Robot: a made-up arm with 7 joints. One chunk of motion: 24 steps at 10 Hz.
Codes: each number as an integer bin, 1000 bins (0 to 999) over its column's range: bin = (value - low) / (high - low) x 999, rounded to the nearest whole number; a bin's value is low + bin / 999 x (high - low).
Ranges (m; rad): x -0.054..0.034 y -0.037..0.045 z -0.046..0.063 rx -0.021..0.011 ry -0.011..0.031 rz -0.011..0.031
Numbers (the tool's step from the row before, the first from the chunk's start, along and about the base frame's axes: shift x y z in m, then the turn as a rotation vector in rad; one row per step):
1: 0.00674 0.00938 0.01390 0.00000 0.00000 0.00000
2: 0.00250 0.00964 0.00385 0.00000 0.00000 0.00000
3: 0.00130 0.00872 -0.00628 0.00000 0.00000 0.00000
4: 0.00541 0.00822 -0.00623 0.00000 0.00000 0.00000
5: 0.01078 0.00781 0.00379 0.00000 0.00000 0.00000
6: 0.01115 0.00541 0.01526 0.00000 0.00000 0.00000
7: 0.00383 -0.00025 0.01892 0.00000 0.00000 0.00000
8: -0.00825 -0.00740 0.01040 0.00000 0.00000 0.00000
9: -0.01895 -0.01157 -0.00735 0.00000 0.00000 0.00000
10: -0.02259 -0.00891 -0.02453 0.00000 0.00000 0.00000
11: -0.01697 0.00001 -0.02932 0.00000 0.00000 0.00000
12: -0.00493 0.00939 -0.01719 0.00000 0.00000 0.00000
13: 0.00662 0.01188 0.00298 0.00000 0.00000 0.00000
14: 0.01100 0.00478 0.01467 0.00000 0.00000 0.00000
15: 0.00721 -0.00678 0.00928 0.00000 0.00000 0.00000
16: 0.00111 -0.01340 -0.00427 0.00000 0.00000 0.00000
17: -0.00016 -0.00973 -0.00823 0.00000 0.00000 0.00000
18: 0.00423 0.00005 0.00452 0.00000 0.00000 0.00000
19: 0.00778 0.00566 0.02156 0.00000 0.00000 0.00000
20: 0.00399 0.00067 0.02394 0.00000 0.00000 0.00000
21: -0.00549 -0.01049 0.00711 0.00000 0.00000 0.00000
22: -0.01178 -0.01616 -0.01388 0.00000 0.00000 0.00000
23: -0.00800 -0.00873 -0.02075 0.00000 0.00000 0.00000
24: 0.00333 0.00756 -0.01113 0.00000 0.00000 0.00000
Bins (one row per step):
1: 690 565 549 656 262 262
2: 641 568 457 656 262 262
3: 628 557 364 656 262 262
4: 674 551 364 656 262 262
5: 735 546 456 656 262 262
6: 740 517 561 656 262 262
7: 657 448 595 656 262 262
8: 519 361 517 656 262 262
9: 398 310 354 656 262 262
10: 357 342 197 656 262 262
11: 420 451 153 656 262 262
12: 557 565 264 656 262 262
13: 688 596 449 656 262 262
14: 738 509 556 656 262 262
15: 695 368 507 656 262 262
16: 626 288 382 656 262 262
17: 611 332 346 656 262 262
18: 661 451 463 656 262 262
19: 701 520 619 656 262 262
20: 658 459 641 656 262 262
21: 551 323 487 656 262 262
22: 479 254 294 656 262 262
23: 522 344 231 656 262 262
24: 651 543 320 656 262 262

